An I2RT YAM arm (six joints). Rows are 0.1 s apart.
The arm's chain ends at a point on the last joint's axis. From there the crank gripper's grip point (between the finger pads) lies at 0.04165 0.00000 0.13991 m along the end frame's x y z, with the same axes.
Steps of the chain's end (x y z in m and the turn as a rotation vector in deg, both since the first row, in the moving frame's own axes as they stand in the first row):
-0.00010, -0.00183, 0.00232, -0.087, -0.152, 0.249
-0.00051, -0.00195, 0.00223, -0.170, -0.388, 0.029
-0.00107, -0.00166, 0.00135, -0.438, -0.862, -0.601
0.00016, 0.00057, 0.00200, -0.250, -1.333, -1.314
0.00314, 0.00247, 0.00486, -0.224, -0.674, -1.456
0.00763, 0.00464, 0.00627, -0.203, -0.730, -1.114
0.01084, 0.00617, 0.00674, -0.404, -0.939, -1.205
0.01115, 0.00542, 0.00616, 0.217, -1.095, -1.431
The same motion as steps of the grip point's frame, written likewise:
-0.00047, -0.00144, 0.00243, -0.087, -0.152, 0.249
-0.00146, -0.00151, 0.00251, -0.170, -0.388, 0.029
-0.00318, -0.00101, 0.00196, -0.438, -0.862, -0.601
-0.00311, 0.00026, 0.00293, -0.250, -1.333, -1.314
0.00149, 0.00198, 0.00534, -0.224, -0.674, -1.456
0.00584, 0.00434, 0.00679, -0.203, -0.730, -1.114
0.00854, 0.00631, 0.00740, -0.404, -0.939, -1.205
0.00845, 0.00388, 0.00693, 0.217, -1.095, -1.431

